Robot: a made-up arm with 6 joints. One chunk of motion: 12 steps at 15 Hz.
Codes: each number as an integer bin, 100 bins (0 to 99) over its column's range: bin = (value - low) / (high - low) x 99, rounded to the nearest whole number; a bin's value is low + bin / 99 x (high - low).
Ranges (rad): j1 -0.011..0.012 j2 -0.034..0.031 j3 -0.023..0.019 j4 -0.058..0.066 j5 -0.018..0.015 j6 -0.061..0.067
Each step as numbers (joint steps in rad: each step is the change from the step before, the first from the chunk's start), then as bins.
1 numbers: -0.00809 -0.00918 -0.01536 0.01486 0.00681 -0.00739
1 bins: 13 38 18 58 74 41
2 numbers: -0.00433 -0.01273 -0.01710 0.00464 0.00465 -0.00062
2 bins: 29 32 14 50 68 47
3 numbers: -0.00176 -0.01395 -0.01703 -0.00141 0.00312 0.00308
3 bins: 40 31 14 45 63 50
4 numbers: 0.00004 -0.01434 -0.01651 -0.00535 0.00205 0.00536
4 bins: 48 30 15 42 60 51
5 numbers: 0.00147 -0.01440 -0.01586 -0.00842 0.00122 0.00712
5 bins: 54 30 17 40 58 53
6 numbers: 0.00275 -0.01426 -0.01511 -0.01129 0.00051 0.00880
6 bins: 59 30 19 37 56 54
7 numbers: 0.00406 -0.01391 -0.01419 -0.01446 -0.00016 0.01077
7 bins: 65 31 21 35 54 56
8 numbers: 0.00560 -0.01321 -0.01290 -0.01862 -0.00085 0.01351
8 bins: 71 32 24 31 51 58
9 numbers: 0.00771 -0.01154 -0.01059 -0.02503 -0.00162 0.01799
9 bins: 81 34 29 26 49 61
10 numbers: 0.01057 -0.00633 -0.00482 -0.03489 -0.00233 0.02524
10 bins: 93 42 43 18 47 67
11 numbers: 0.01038 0.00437 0.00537 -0.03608 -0.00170 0.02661
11 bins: 92 58 67 18 49 68
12 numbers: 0.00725 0.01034 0.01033 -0.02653 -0.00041 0.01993
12 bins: 79 68 79 25 53 63
